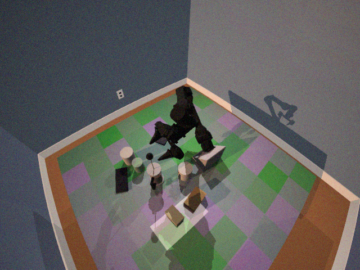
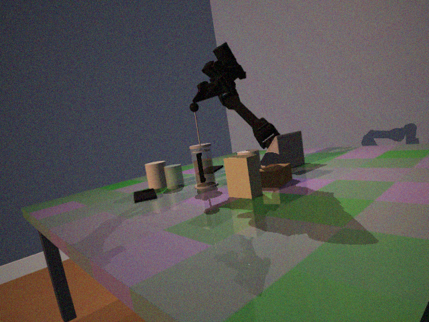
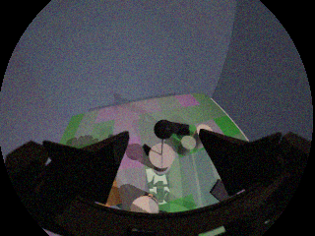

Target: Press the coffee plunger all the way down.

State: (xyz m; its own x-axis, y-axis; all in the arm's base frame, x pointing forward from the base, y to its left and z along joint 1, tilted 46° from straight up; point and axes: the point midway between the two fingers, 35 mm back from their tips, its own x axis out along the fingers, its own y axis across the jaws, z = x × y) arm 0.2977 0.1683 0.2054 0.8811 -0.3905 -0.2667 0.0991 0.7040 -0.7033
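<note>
My gripper tip is 16 cm above the coffee press, 3 cm short of it and 1 cm to the right of it. The rest, counted from my gripper tip: brown box: 27 cm below, 22 cm to the left, 9 cm behind.
</note>
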